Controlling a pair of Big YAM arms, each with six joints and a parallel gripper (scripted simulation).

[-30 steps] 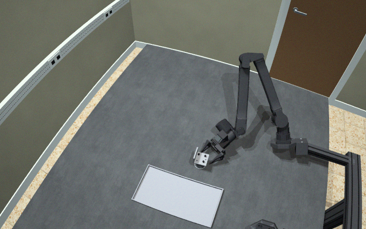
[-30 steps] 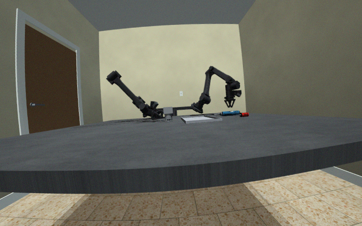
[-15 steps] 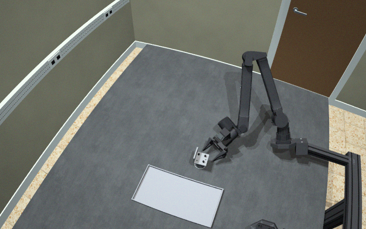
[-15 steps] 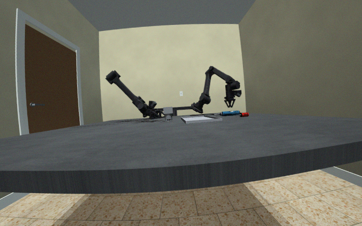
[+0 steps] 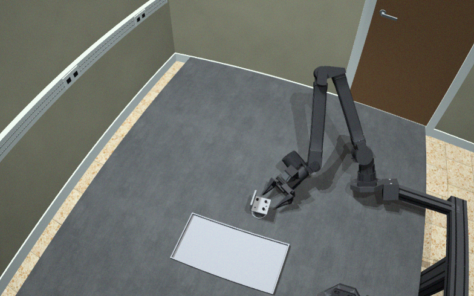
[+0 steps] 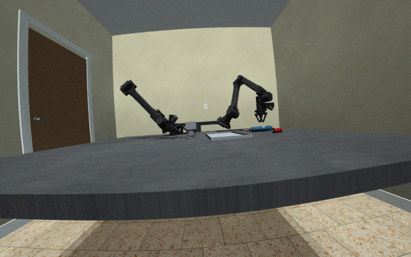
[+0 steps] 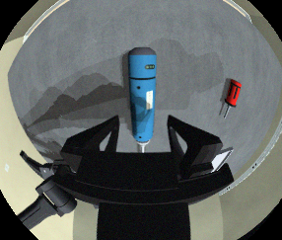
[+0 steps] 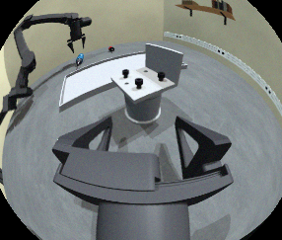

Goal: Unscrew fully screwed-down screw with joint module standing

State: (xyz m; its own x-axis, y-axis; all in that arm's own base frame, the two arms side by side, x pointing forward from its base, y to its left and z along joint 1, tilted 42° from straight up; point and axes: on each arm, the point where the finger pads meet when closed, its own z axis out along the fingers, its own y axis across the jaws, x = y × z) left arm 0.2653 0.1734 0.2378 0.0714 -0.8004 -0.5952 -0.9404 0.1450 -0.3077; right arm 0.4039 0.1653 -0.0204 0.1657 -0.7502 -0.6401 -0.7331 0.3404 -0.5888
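My right gripper is now 5 cm to the right of the grey bracket, 3 cm below it and 3 cm short of it. Also, from my right hand: flat white tray: 27 cm to the left, 7 cm ahead, 3 cm below; then red-handled screwdriver: 60 cm to the left, 13 cm ahead, 2 cm below.
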